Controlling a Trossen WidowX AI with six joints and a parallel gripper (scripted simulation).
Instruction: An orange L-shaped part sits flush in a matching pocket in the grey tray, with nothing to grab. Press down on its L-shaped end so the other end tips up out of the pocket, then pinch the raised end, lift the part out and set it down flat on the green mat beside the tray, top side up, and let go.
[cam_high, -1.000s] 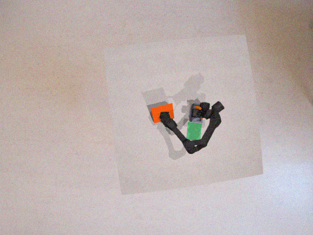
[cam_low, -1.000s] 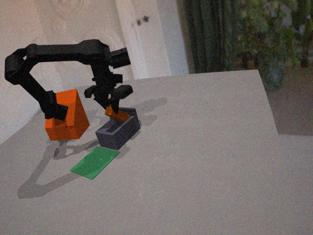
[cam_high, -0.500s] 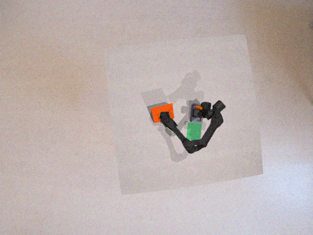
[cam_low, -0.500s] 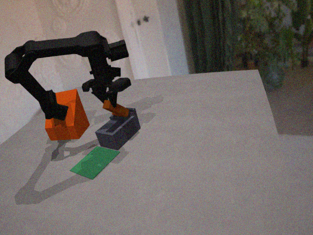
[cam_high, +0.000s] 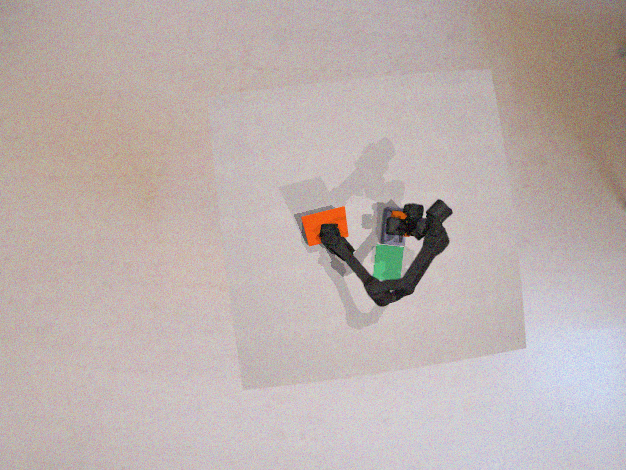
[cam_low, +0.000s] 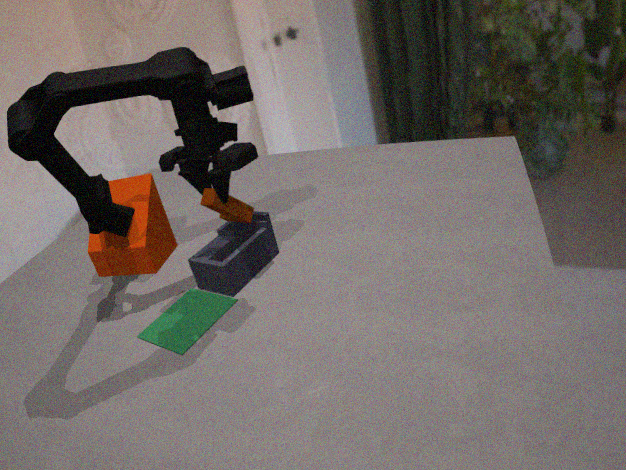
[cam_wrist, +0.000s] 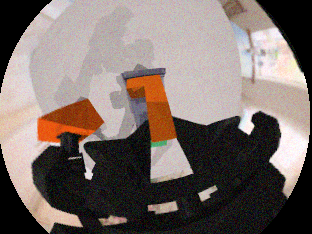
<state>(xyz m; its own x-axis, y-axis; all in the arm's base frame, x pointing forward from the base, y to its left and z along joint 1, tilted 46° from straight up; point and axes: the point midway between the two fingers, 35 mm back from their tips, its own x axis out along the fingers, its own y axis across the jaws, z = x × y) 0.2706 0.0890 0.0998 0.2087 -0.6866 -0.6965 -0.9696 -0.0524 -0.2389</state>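
Now: gripper tip 3 cm past the green mat, 14 cm to the left of it and 17 cm above it. Round my gripper tip: orange L-shaped part 1 cm behind, 3 cm to the left, 3 cm below.
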